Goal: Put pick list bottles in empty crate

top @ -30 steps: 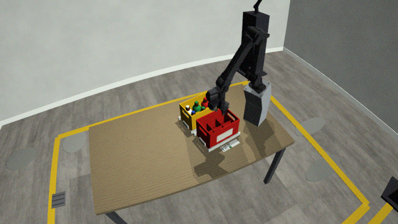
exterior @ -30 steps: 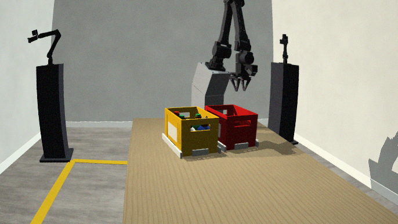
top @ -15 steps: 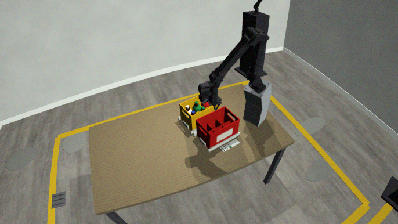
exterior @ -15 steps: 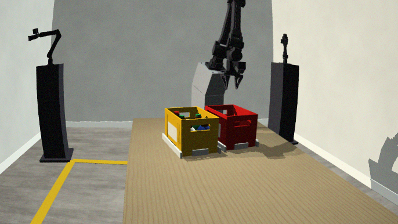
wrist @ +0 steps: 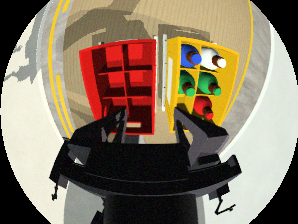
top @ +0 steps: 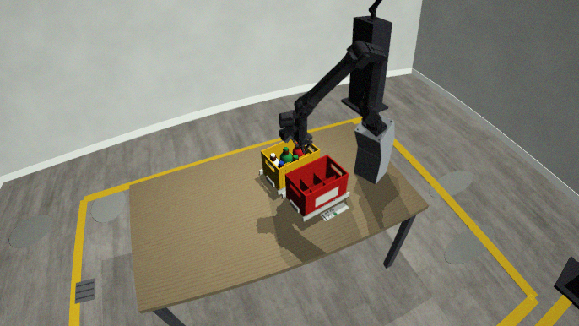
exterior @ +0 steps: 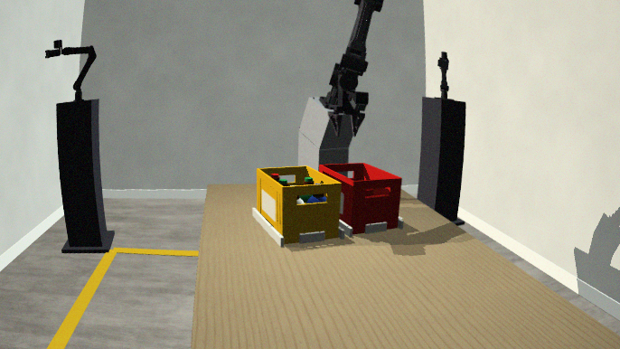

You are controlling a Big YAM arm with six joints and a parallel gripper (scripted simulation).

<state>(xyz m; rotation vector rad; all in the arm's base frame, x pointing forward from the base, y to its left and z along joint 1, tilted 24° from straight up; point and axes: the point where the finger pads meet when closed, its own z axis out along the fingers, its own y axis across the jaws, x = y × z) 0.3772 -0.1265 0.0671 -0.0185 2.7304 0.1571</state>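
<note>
The white bottle is 22 cm below my hand, 19 cm to the right of it and 6 cm ahead of it. Also, from my hand: red crate: 23 cm below, 8 cm to the left, 5 cm behind; blue-capped bottle: 22 cm below, 11 cm to the right, 6 cm ahead; yellow crate: 23 cm below, 15 cm to the right, 3 cm behind.
</note>
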